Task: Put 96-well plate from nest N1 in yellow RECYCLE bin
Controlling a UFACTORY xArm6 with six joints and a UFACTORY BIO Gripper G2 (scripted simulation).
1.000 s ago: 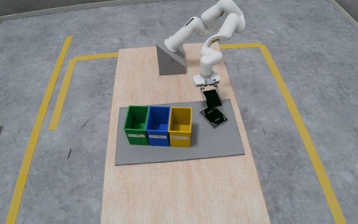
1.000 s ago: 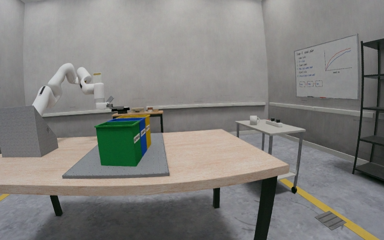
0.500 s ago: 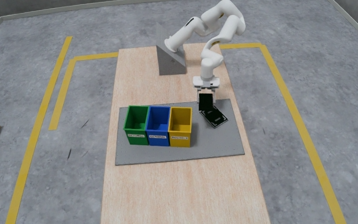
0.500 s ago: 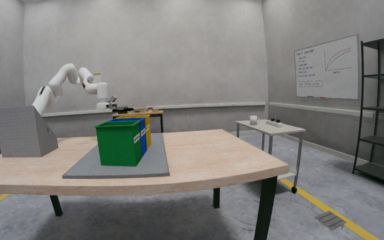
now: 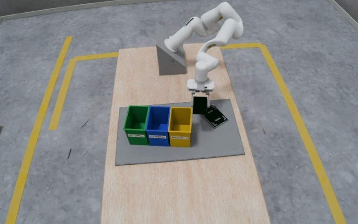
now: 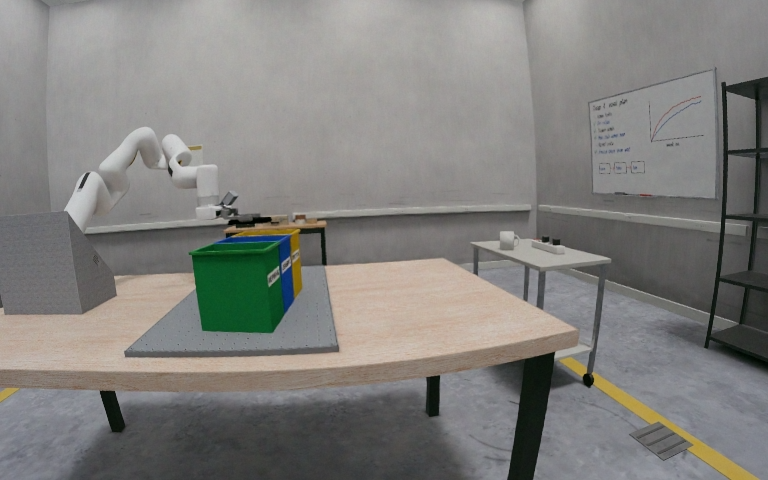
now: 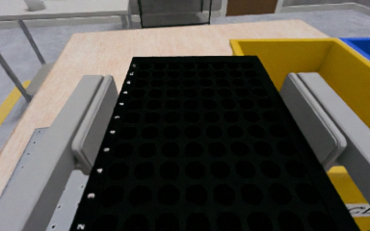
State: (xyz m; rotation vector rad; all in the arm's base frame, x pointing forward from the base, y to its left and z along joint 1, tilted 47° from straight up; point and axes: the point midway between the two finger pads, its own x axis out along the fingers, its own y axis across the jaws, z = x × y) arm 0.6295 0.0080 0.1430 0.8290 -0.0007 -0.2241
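My gripper is now 130 mm to the left of the yellow recycle bin, 130 mm above it and 60 mm short of it. Also, from my hand: blue bin (260 mm to the right, 130 mm below, 40 mm ahead); black 96-well plate (10 mm below); black plate nest N1 (210 mm below, 110 mm to the left, 60 mm behind).
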